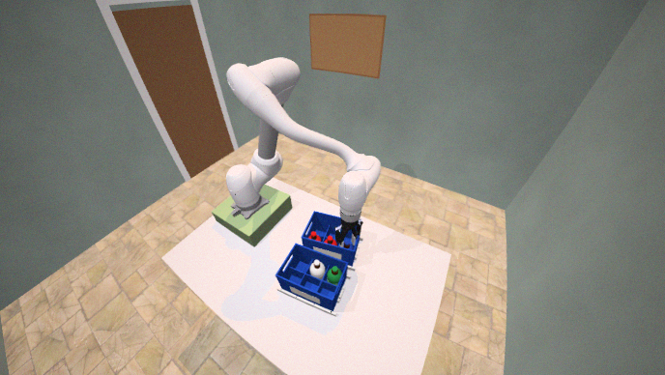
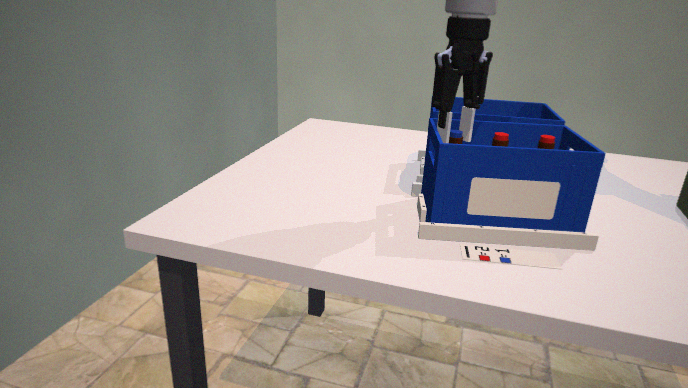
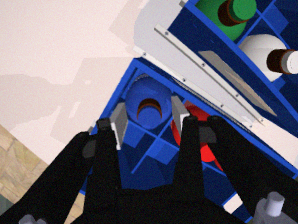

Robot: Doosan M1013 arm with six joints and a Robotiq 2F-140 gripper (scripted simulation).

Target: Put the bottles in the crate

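My hand is 8 cm above the blue bottle. The rest, counted from my hand: white bottle: 5 cm behind, 17 cm to the right, 8 cm below; red bottle: 9 cm behind, 3 cm to the right, 8 cm below; green-label bottle: 4 cm ahead, 15 cm to the right, 8 cm below.
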